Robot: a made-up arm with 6 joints.
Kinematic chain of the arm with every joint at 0, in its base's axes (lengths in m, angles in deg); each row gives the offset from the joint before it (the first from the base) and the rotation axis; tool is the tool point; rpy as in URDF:
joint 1: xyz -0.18 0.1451 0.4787 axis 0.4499 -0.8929 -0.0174
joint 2: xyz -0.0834 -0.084 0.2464 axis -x
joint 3: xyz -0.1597 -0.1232 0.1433 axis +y
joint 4: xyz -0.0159 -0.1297 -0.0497 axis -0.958 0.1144 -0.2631
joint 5: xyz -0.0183 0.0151 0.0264 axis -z
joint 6: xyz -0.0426 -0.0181 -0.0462 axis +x
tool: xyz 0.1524 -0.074 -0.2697 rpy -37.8 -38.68 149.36
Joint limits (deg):
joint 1: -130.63..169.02
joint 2: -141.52..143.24
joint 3: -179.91..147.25
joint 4: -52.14..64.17
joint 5: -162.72..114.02
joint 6: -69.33..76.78
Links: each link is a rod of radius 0.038 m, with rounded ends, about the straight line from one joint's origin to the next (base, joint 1, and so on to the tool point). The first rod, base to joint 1, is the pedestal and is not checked.
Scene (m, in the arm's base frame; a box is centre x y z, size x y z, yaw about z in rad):
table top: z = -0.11
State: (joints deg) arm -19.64 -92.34 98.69 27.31 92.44 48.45
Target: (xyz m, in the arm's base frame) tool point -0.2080 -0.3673 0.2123
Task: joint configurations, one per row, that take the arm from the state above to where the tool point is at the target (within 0.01 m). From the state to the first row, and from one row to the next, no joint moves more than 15 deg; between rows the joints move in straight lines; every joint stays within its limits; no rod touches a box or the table.
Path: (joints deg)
1: -8.77 -88.62 110.83 36.52 93.23 34.63
2: 2.10 -84.91 122.97 45.74 94.01 20.82
3: 12.97 -81.19 135.11 54.96 94.80 7.00
4: 23.85 -77.48 147.25 64.17 95.58 -6.81

